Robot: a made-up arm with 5 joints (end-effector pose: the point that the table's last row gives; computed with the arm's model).
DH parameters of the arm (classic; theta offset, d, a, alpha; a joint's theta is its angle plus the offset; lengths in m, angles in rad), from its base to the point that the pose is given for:
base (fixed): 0.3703 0 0.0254 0
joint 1: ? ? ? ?
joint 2: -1.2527 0 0.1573 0
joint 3: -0.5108 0 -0.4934 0
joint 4: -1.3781 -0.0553 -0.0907 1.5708
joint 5: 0.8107 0 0.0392 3.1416
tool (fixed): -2.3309 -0.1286 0 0
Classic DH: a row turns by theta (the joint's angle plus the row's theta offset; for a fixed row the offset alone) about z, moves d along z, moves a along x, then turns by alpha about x.
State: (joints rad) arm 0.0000 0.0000 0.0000 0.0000 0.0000
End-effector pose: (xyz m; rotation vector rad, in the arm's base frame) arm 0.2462 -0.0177 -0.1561 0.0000 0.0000 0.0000
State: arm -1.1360 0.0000 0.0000 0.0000 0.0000
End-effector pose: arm 0.0930 -0.2039 -0.1561 0.0000 0.0000 -1.1360
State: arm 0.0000 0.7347 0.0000 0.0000 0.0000
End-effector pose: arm -0.1180 -0.0177 -0.1755 0.0000 0.7347 0.0000
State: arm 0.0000 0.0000 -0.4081 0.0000 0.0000
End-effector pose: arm 0.4764 -0.0177 -0.0429 0.0000 -0.4081 0.0000
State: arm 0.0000 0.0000 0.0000 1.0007 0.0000
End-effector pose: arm 0.1086 -0.0177 -0.1505 0.0000 1.0007 0.0000
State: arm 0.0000 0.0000 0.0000 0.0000 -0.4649
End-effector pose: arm 0.2363 -0.0328 -0.1561 0.0000 0.0000 0.4649
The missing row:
joint 1: -0.3703 0.3074 0.0151 -1.5708
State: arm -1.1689 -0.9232 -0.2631 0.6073 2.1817
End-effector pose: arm 0.2084 -0.5520 0.3059 -0.4093 0.7380 2.8176
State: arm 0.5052 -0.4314 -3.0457 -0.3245 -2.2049
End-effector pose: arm -0.2778 -0.2648 0.9400 2.1390 1.8797 0.9528
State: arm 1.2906 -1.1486 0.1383 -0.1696 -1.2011
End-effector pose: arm 0.2292 0.4693 0.2374 0.0672 -1.5013 2.1273
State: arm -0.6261 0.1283 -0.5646 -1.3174 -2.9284
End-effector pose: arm 0.3602 -0.3438 0.1829 -2.0374 0.4267 1.5816
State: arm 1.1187 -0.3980 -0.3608 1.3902 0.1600
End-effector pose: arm 0.2120 0.3444 0.0335 -0.3912 0.5261 0.9256
